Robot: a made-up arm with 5 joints.
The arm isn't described. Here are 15 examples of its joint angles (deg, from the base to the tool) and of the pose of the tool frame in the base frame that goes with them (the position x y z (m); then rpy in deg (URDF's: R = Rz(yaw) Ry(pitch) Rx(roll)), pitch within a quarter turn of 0, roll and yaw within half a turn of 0).
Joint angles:
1: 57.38 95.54 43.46 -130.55 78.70
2: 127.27 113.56 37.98 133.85 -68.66
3: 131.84 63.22 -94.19 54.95 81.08
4: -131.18 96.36 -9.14 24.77 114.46
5: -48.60 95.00 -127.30 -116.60 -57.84
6: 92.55 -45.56 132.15 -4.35 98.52
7: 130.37 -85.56 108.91 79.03 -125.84
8: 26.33 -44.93 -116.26 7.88 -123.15
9: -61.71 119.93 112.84 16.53 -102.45
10: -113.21 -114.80 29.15 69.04 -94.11
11: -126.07 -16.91 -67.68 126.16 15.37
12: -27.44 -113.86 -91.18 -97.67 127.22
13: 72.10 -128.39 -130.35 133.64 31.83
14: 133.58 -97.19 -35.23 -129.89 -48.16
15: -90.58 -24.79 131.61 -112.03 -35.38
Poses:
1: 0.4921 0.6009 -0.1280 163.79 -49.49 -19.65
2: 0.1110 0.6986 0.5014 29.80 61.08 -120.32
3: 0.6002 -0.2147 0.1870 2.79 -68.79 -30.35
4: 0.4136 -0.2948 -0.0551 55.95 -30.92 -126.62
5: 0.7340 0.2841 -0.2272 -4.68 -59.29 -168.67
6: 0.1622 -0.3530 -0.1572 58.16 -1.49 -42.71
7: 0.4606 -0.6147 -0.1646 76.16 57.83 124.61
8: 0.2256 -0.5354 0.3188 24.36 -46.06 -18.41
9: 0.1432 -0.0033 -0.3132 42.80 10.89 -112.93
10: -0.3848 0.2999 -0.2602 149.27 -8.93 53.31
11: 0.7025 0.1723 0.1884 -103.32 19.26 -120.23
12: -0.4400 0.3488 0.2365 -30.83 -20.83 -85.54
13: 0.1157 -0.2113 0.3636 -20.43 -15.61 86.35
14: 0.5299 -0.2182 0.2023 -7.53 -9.91 123.35
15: 0.1125 0.6413 0.2012 31.82 43.30 -96.50
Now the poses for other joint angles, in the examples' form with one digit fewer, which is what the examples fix.
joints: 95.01 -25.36 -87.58 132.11 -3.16
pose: 0.806 -0.170 0.227 -6.4 -50.0 157.2
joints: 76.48 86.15 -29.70 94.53 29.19
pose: 0.579 0.165 -0.076 132.1 -29.0 173.7
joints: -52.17 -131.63 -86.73 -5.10 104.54
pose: -0.112 0.112 -0.286 72.5 -31.6 141.4
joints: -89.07 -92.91 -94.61 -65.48 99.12
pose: -0.156 0.457 -0.219 110.4 -66.0 82.7
